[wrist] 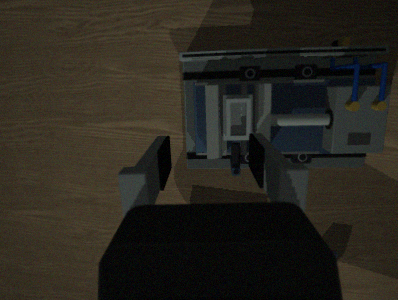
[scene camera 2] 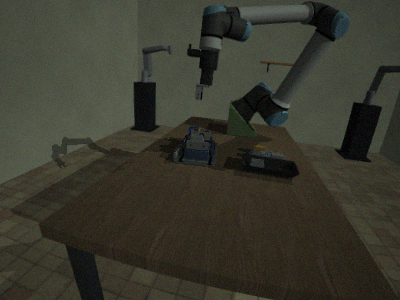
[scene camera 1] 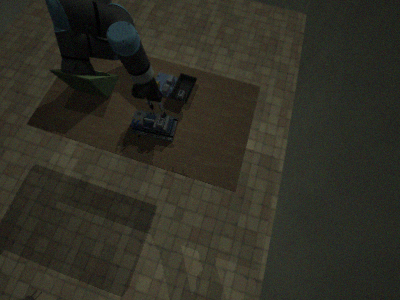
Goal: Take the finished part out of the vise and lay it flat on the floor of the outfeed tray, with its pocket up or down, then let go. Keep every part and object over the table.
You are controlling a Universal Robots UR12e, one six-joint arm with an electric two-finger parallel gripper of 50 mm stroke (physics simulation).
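Places are measured from the arm's base along level axes (x right, y ahead, z up), in millimetres.
Where they show: gripper, between the fingertips: [wrist: 209,151] [scene camera 2: 198,99] [scene camera 1: 157,109]; arm's base, origin of its link: [scene camera 2: 239,112] [scene camera 1: 79,72].
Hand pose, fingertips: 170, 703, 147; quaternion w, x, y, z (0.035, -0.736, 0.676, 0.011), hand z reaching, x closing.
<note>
Each offset is from my fingertips to the top centre of the thing, as dx, dy, dz. "pt": to the spot under its first point.
The finished part @[+1, -29, -168] [wrist: 237,118], a small pale block with its pocket up, sits in the vise @[+5, -97, -184] [scene camera 1: 155,131] [scene camera 2: 199,154] [wrist: 357,132] between two pale jaws. Whether the jaws touch it is hard to tell. My gripper [scene camera 1: 157,109] [scene camera 2: 198,98] [wrist: 209,151] is open and empty. It hangs well above the vise; in the wrist view the fingers show below and left of the part. The black outfeed tray [scene camera 1: 192,79] [scene camera 2: 280,168] stands beside the vise. A pale patch @[pt -293, +6, -251] [scene camera 1: 181,93] [scene camera 2: 257,162] shows at one end of it; what it is cannot be told.
A blue-grey fixture [scene camera 1: 164,82] [scene camera 2: 272,154] with a yellow piece @[-302, -212, -239] [scene camera 2: 258,148] stands against the tray. Blue hoses @[pt +56, -169, -174] [wrist: 355,82] rise at one end of the vise, and a dark lever @[pt -57, -32, -187] [wrist: 235,159] sticks out at its side. A green wedge [scene camera 1: 95,84] [scene camera 2: 240,121] carries the arm's base.
</note>
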